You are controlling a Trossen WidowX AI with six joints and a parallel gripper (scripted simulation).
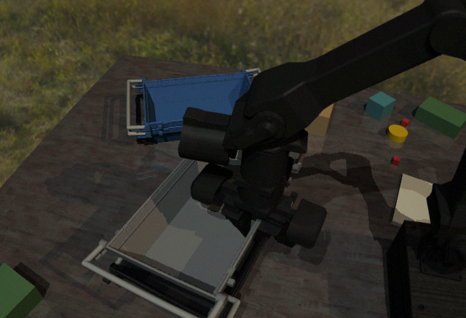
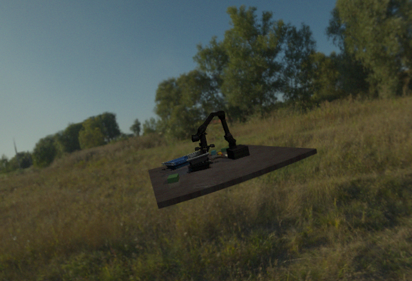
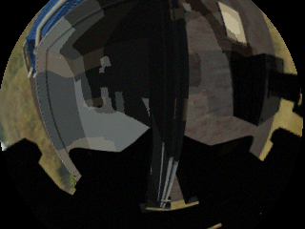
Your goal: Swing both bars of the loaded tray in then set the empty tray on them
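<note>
My gripper tip is 8 cm short of the grey tray, 1 cm to the left of it and 2 cm below it. Also, from my gripper tip: yellow disc (27 cm behind, 47 cm to the right, 8 cm below); then tan block (5 cm behind, 47 cm to the right, 6 cm below); then cream block (31 cm behind, 25 cm to the right, 9 cm below).
</note>
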